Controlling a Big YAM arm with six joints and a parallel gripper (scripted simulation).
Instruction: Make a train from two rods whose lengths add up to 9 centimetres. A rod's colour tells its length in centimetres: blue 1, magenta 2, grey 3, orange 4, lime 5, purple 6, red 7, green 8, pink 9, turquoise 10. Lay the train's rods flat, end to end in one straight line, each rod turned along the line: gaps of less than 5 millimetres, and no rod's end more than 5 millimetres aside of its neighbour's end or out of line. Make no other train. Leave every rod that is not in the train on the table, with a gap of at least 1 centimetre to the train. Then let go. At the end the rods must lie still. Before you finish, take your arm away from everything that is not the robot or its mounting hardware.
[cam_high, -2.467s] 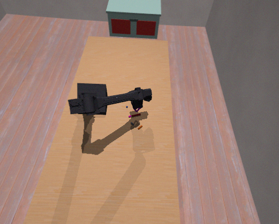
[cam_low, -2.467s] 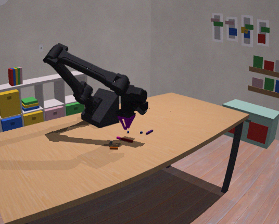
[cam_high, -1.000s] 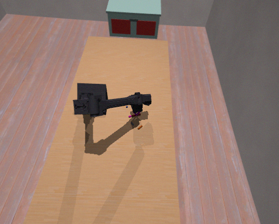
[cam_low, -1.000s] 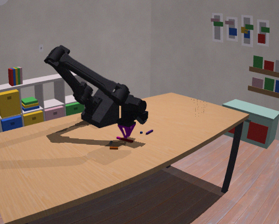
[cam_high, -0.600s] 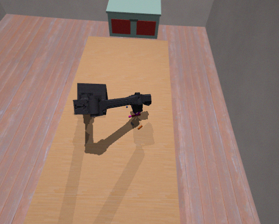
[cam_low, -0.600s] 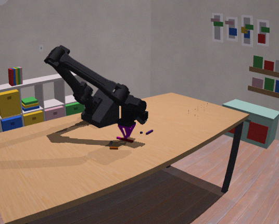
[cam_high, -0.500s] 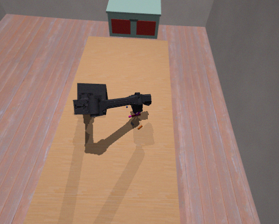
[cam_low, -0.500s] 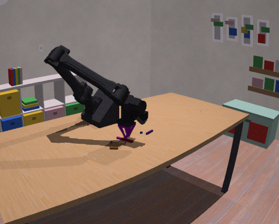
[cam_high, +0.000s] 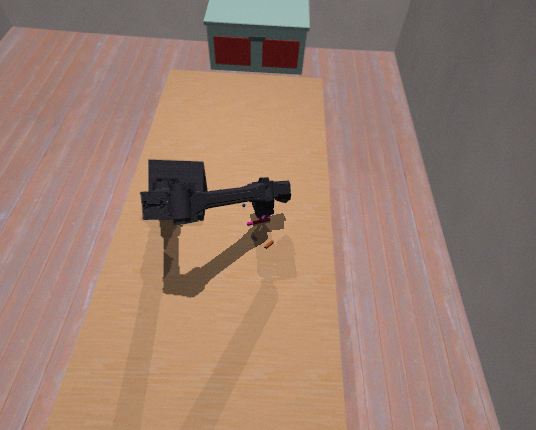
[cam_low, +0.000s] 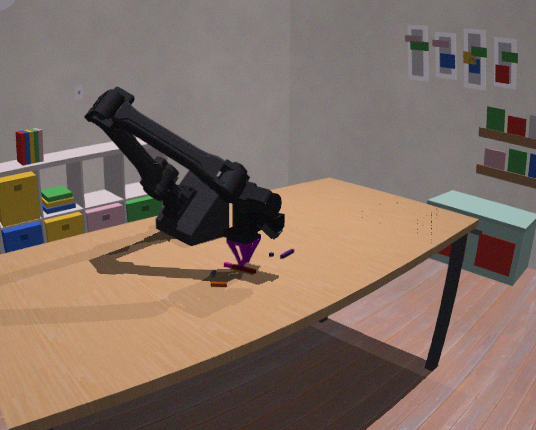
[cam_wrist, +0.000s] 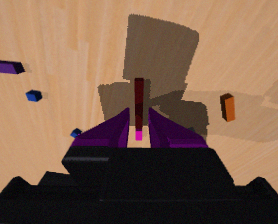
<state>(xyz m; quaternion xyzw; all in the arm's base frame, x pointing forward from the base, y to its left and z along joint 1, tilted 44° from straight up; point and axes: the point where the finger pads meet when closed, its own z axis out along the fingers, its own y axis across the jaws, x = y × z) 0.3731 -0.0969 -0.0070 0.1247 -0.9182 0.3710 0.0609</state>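
The red rod lies 2 cm below my hand. Round my hand: orange rod 11 cm to the right, 3 cm ahead, 2 cm below; magenta rod 5 cm behind, 2 cm below, 1 cm to the right; grey rod 8 cm to the right, 3 cm behind, 2 cm below.
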